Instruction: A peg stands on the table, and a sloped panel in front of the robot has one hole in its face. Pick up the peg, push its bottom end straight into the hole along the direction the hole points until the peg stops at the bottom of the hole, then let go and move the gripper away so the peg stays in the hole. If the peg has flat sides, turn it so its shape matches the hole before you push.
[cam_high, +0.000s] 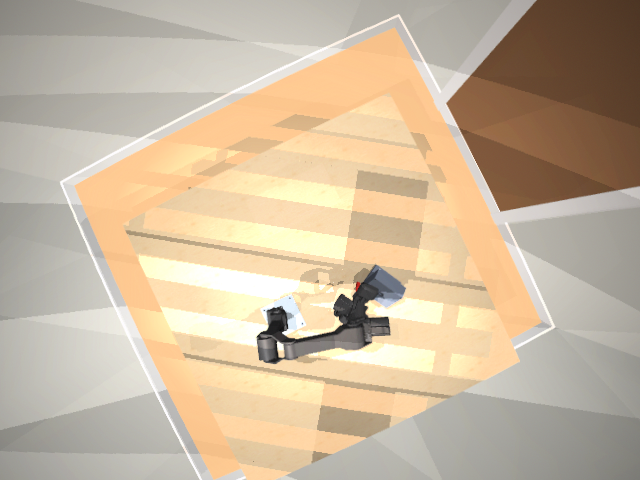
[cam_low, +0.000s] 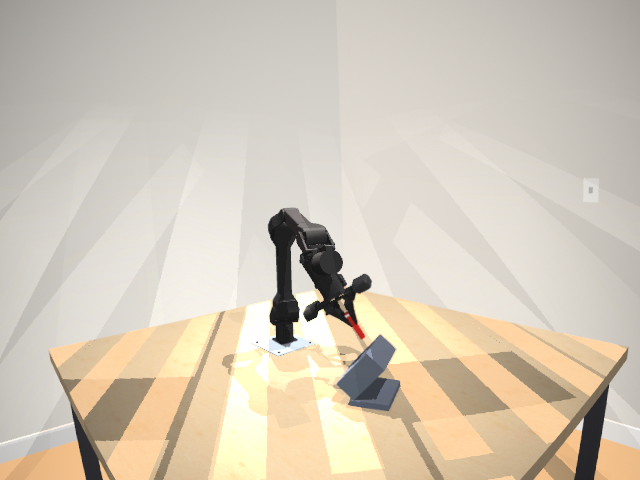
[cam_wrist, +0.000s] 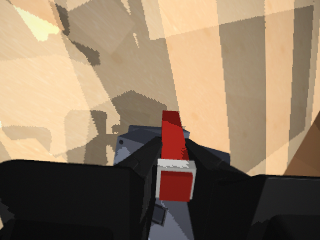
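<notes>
Right now the grey-blue sloped panel is 100 mm ahead of my gripper tip, 70 mm below it and 40 mm to the right of it. Also, from my gripper tip: red peg: 10 mm to the right, 10 mm behind, 10 mm above.
</notes>
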